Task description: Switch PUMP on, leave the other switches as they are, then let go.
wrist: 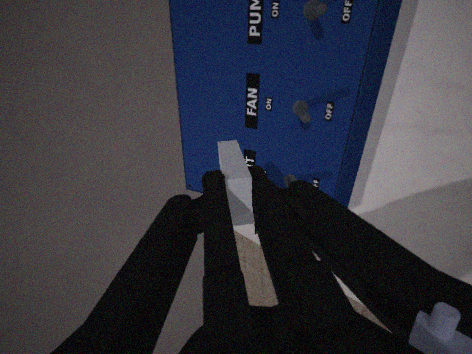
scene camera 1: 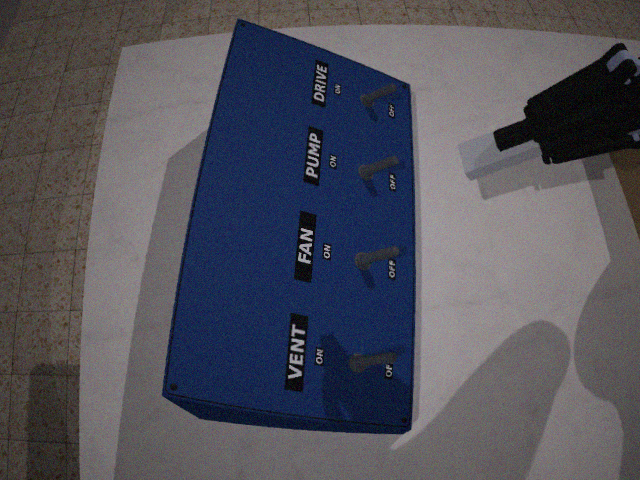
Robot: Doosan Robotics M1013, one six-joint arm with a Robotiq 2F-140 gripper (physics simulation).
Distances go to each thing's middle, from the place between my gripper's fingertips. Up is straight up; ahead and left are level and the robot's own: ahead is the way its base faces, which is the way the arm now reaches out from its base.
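Blue switch panel (scene camera 1: 274, 305): from my hand, 14 cm ahead, 6 cm to the right, 21 cm below.
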